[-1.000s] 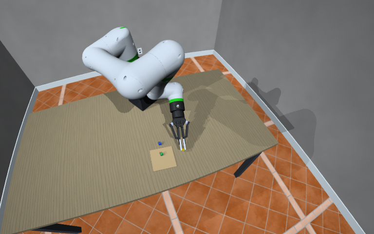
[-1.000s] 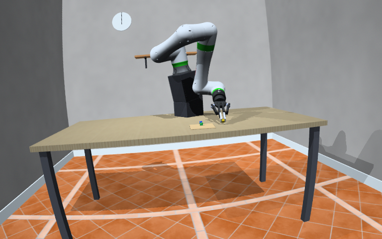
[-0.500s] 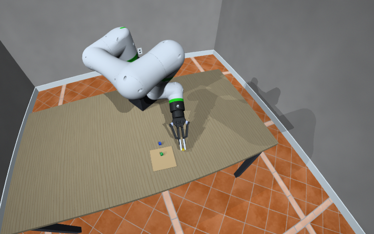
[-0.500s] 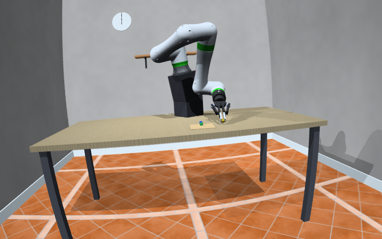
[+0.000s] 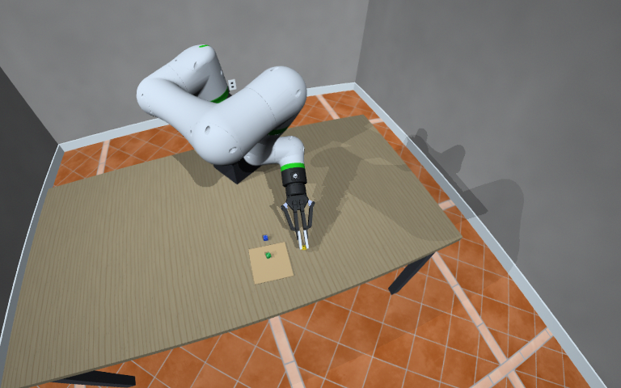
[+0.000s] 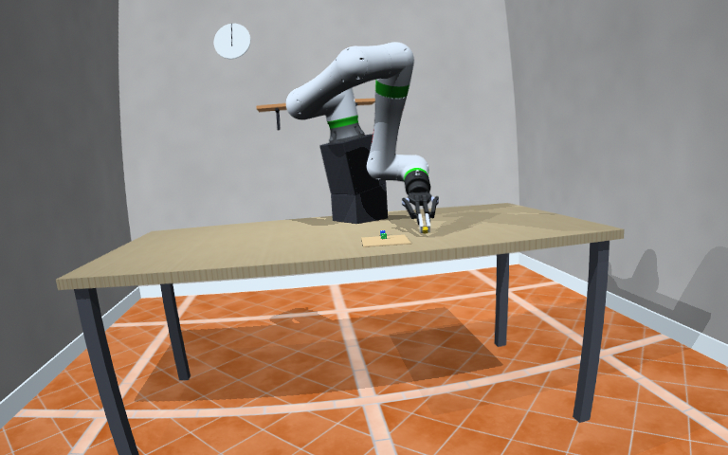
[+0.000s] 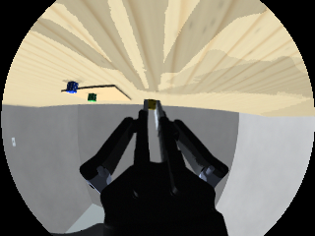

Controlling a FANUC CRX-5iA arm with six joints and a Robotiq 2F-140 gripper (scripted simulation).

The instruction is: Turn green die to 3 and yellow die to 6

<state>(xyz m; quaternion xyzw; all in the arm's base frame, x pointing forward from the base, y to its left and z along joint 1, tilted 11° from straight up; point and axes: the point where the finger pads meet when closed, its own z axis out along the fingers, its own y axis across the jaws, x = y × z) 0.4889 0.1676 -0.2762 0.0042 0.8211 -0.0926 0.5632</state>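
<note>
The yellow die is 20 mm ahead of my hand and 20 mm below it. Round my hand: tan mat 40 mm ahead, 130 mm to the right, 40 mm below; then blue die 60 mm behind, 130 mm to the right, 30 mm below; then green die 10 mm ahead, 130 mm to the right, 30 mm below.
</note>
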